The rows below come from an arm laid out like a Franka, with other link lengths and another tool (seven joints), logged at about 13 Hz.
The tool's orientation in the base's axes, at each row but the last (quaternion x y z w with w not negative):
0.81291 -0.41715 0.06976 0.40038
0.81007 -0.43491 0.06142 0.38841
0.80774 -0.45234 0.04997 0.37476
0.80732 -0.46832 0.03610 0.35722
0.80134 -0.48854 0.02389 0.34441
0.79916 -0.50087 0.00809 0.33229
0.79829 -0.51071 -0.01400 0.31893
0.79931 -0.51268 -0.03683 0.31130
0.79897 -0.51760 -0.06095 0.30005
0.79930 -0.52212 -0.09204 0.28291
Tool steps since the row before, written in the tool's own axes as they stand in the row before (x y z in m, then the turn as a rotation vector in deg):
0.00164 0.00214 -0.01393 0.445 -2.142 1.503
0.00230 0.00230 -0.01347 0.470 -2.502 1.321
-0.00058 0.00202 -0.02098 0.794 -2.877 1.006
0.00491 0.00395 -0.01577 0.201 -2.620 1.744
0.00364 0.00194 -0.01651 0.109 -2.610 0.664
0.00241 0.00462 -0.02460 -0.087 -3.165 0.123
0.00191 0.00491 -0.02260 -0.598 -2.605 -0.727
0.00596 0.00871 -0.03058 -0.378 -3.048 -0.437
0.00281 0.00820 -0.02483 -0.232 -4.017 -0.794
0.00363 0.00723 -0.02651 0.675 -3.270 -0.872
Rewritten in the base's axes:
0.00256 0.00815 0.01133 1.527 -0.633 -2.077
0.00289 0.00695 0.01163 1.856 -0.410 -2.148
0.00353 0.01343 0.01587 2.415 -0.313 -1.997
0.00401 0.00483 0.01578 1.679 -0.410 -2.638
0.00527 0.00615 0.01496 1.945 0.279 -1.845
0.00535 0.01007 0.02241 2.468 0.881 -1.781
0.00482 0.00826 0.02114 2.068 1.569 -0.966
0.00743 0.00660 0.03079 2.415 1.374 -1.379
0.00493 0.00558 0.02522 3.393 1.672 -1.584
0.00766 0.00409 0.02632 3.241 0.676 -0.975

